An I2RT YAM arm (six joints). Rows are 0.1 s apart.
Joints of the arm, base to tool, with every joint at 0 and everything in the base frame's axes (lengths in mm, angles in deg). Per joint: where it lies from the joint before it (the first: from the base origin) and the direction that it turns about. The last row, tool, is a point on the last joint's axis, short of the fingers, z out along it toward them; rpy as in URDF.
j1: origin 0 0 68 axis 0 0 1
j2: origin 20 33.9 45.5 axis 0 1 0
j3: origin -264 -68.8 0 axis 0 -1 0
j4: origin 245 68.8 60 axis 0 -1 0
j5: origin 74 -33.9 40.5 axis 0 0 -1
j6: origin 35.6 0 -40.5 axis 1 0 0
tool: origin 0 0 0 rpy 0 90 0
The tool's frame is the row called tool.
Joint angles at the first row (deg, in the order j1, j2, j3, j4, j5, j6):
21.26 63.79 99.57 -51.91 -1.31 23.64
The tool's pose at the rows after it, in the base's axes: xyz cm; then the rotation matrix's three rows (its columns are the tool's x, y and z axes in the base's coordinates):
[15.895, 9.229, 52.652], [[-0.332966, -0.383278, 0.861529], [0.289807, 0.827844, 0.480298], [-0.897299, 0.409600, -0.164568]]
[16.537, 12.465, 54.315], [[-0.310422, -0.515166, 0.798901], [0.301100, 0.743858, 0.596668], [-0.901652, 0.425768, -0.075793]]
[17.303, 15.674, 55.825], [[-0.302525, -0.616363, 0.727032], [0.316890, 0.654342, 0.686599], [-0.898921, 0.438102, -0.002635]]
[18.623, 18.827, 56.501], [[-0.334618, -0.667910, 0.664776], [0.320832, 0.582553, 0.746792], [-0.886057, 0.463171, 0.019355]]
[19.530, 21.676, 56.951], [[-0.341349, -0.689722, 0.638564], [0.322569, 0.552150, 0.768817], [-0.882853, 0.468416, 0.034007]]
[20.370, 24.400, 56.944], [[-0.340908, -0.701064, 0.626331], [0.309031, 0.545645, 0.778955], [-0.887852, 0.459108, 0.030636]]
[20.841, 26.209, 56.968], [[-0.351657, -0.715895, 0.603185], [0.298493, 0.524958, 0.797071], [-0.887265, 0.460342, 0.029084]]
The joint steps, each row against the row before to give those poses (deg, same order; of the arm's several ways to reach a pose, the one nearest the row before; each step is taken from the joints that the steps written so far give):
9.12 1.75 1.34 7.06 2.53 1.10
6.68 4.80 4.31 5.61 -0.92 0.56
4.90 5.76 5.57 4.40 -1.70 0.68
2.88 6.63 6.20 1.69 -2.08 1.69
2.82 6.07 6.35 0.56 0.85 0.37
2.35 5.94 6.33 -0.59 1.44 -0.66
1.34 4.45 5.46 -1.09 -0.35 0.09

